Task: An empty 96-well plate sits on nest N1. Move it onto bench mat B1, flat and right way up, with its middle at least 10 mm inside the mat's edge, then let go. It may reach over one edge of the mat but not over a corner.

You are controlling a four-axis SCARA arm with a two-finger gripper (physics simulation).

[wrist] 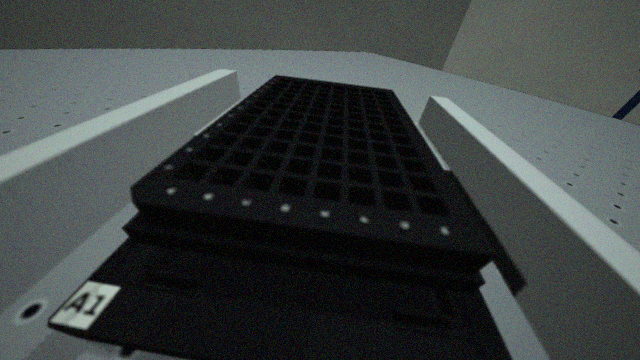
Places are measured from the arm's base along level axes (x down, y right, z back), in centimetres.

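Pixels of known places: gripper, fingertip midpoint: (pixel 329 101).
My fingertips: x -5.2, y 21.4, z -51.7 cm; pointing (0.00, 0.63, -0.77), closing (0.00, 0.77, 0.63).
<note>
Ahead of a thing's pixels: the offset from my fingertips to its top centre. Level surfaces: height alone.
The black 96-well plate @(dx -0.2, dy -1.6, dz +2.0 cm) (pixel 300 221) is in the middle of the wrist view, right way up and about level, its wells facing up and a row of pale dots along its near edge. My gripper (pixel 329 101) is shut on the plate, with one pale finger along each long side. The black nest @(dx +2.4, dy -1.6, dz +2.0 cm) (pixel 280 310) shows below and in front of the plate, with a white "A1" label at its near left corner. The plate appears raised a little above the nest; the gap under it is dark and hard to judge. The bench mat does not show in this view.
A pale grey bench top @(dx +3.9 cm) (pixel 125 62) with rows of small dark holes extends on both sides and behind. Plain walls stand beyond it. A dark blue bar (pixel 627 106) shows at the far right edge.
</note>
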